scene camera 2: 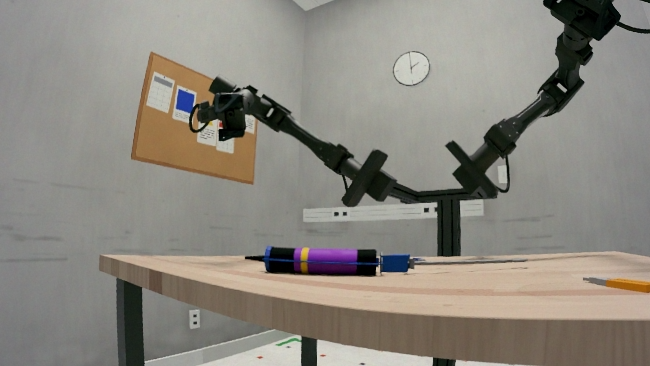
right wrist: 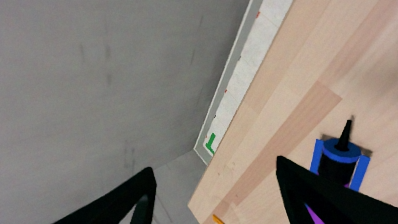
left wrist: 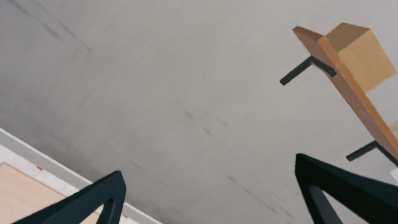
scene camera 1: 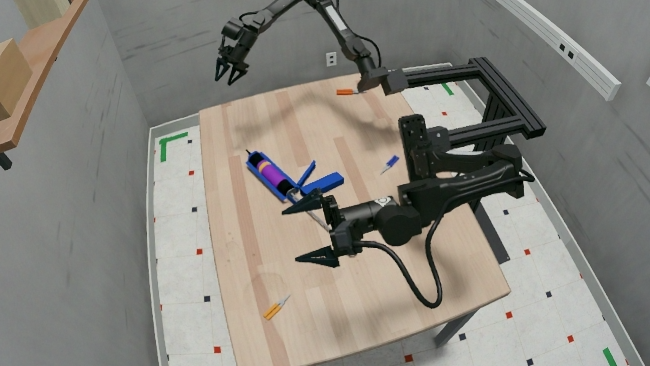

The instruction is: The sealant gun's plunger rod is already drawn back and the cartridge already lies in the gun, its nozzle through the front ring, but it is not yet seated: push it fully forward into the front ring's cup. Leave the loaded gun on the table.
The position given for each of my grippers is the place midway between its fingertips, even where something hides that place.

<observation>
I see my left gripper (scene camera 1: 288, 237), my right gripper (scene camera 2: 219, 127) and a blue sealant gun (scene camera 1: 332, 180).
The blue sealant gun also shows in the right wrist view (right wrist: 354, 154). My left gripper also shows in the left wrist view (left wrist: 206, 171). My right gripper is seen too in the right wrist view (right wrist: 213, 170) and in scene camera 1 (scene camera 1: 222, 83). The left wrist view misses the blue sealant gun: it is out of frame.
</observation>
